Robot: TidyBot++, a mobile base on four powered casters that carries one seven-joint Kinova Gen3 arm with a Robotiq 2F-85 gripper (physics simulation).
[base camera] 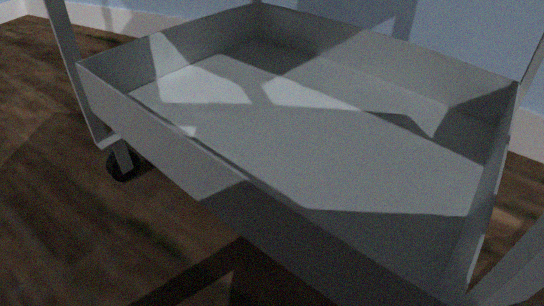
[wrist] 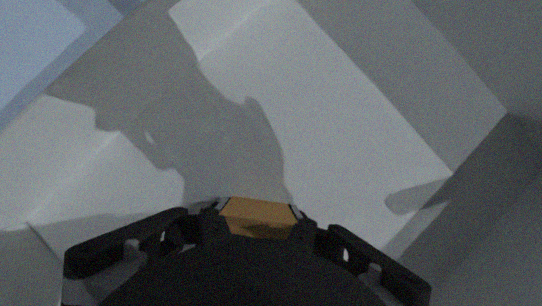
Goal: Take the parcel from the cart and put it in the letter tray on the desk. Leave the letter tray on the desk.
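Frame: origin at the arm's base, x ahead, y left, z up, level; centimetres.
Where they show: gripper, fingertip midpoint: (wrist: 258, 211).
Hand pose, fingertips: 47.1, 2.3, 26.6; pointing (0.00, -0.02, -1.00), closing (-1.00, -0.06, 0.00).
Each offset is from my fingertips to the top centre of the thing, as dx, dy, dz. "spot": to the spot under its first point. Level surfaces: height alone.
The parcel {spot: +0.1, -1.1, +4.3} (wrist: 259, 215), an orange-brown box, shows at the bottom middle of the wrist view. My gripper (wrist: 258, 211) is shut on it, with one finger against each side. The parcel and the gripper are over the inside of the cart's grey tray-like shelf {dz +0.0} (wrist: 350, 100). In the base camera view the lower part of the grey cart (base camera: 165, 145) shows with its raised walls; the parcel and the gripper do not show there. The desk and the letter tray do not show in either view.
The cart's raised walls surround the shelf. A cart post (base camera: 67, 55) rises at the left, above a black caster wheel {spot: -5.8, +22.5, -62.5} (base camera: 121, 165). A blue wall (base camera: 465, 30) stands behind the cart. The floor {dz -66.2} (base camera: 45, 210) is dark wood.
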